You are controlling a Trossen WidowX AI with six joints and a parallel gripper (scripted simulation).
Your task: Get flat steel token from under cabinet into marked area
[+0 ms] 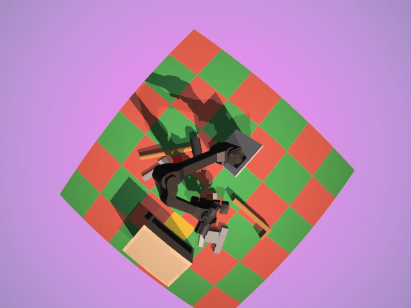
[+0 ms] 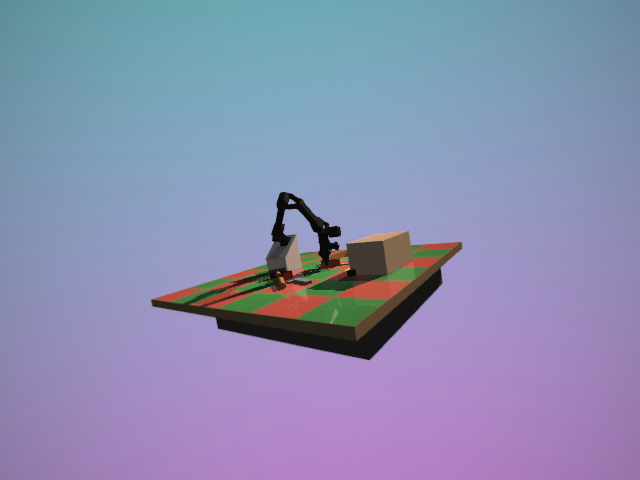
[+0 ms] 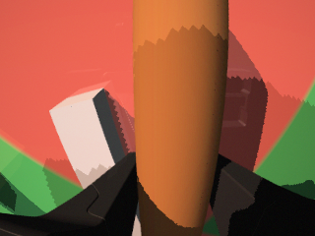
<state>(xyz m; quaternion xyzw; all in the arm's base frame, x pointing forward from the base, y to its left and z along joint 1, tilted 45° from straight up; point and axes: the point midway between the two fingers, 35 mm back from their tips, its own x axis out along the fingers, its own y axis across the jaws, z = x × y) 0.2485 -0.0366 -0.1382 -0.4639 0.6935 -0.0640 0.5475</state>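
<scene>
Now: gripper tip 30 mm past the pale bar and 20 mm to the right of it. From my gripper tip the other things lie so: grey block 150 mm to the left, 130 mm ahead, 10 mm above; grey bar 210 mm to the left, 120 mm ahead; red cube 270 mm to the right, 50 mm behind, 10 mm above.
</scene>
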